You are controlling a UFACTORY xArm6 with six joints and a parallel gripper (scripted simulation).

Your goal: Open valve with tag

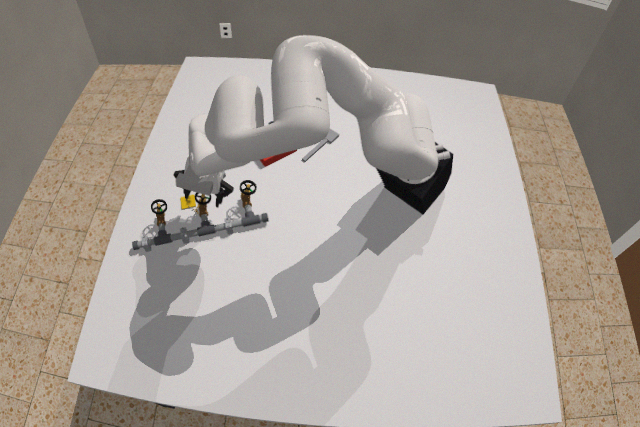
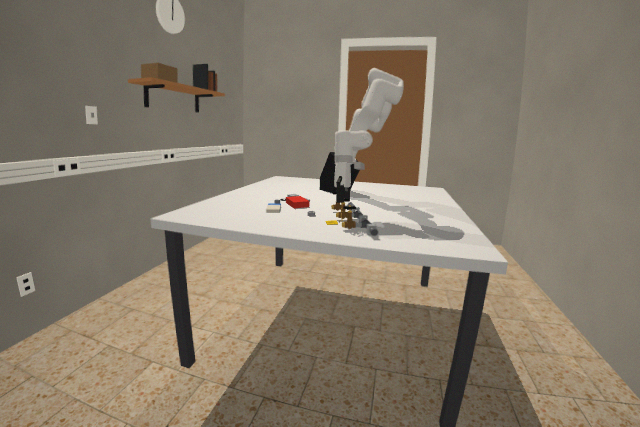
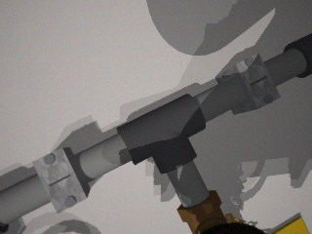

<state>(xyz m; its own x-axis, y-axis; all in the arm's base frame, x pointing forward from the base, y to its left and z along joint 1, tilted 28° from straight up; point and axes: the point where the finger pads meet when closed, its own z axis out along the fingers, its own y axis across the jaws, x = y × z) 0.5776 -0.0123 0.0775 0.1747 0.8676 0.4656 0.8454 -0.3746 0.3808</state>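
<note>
Right now my hand is 8 cm above the yellow tag, 6 cm short of it and 3 cm to the left of it. Also, from my hand: red box 23 cm to the right, 20 cm behind, 7 cm below; then grey nut 14 cm to the right, 8 cm below, 3 cm behind; then blue block 32 cm to the right, 8 cm below, 8 cm behind.
</note>
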